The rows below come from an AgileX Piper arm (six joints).
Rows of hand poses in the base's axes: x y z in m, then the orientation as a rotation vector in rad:
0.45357 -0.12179 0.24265 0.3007 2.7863 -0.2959
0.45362 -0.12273 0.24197 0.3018 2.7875 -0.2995
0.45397 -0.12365 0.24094 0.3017 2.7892 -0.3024
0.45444 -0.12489 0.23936 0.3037 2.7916 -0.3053
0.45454 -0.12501 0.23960 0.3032 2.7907 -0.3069
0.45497 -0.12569 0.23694 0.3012 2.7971 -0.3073
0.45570 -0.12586 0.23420 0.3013 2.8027 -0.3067
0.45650 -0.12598 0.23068 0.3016 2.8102 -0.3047
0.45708 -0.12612 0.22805 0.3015 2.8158 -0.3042
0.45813 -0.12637 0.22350 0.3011 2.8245 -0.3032
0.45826 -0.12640 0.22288 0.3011 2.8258 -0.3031
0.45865 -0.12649 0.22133 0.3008 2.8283 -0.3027
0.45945 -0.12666 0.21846 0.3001 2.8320 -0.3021
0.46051 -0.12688 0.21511 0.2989 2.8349 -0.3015
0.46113 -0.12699 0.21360 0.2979 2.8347 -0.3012
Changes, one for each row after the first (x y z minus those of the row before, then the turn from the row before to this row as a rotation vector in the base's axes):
0.00005 -0.00094 -0.00068 -0.0021 0.0018 -0.0012
0.00035 -0.00092 -0.00103 -0.0017 0.0021 -0.0003
0.00047 -0.00124 -0.00158 -0.0013 0.0029 -0.0018
0.00010 -0.00012 0.00024 -0.0013 -0.0006 0.0002
0.00043 -0.00068 -0.00266 0.0006 0.0063 0.0012
0.00073 -0.00017 -0.00274 0.0014 0.0054 -0.0001
0.00080 -0.00012 -0.00352 0.0026 0.0070 -0.0001
0.00058 -0.00014 -0.00263 0.0013 0.0054 0.0000
0.00105 -0.00025 -0.00455 0.0021 0.0083 0.0002
0.00013 -0.00003 -0.00062 0.0003 0.0013 0.0000
0.00039 -0.00009 -0.00155 0.0007 0.0024 0.0002
0.00080 -0.00017 -0.00287 0.0009 0.0035 0.0005
0.00106 -0.00022 -0.00335 0.0008 0.0027 0.0008
0.00062 -0.00011 -0.00151 0.0001 -0.0003 0.0007

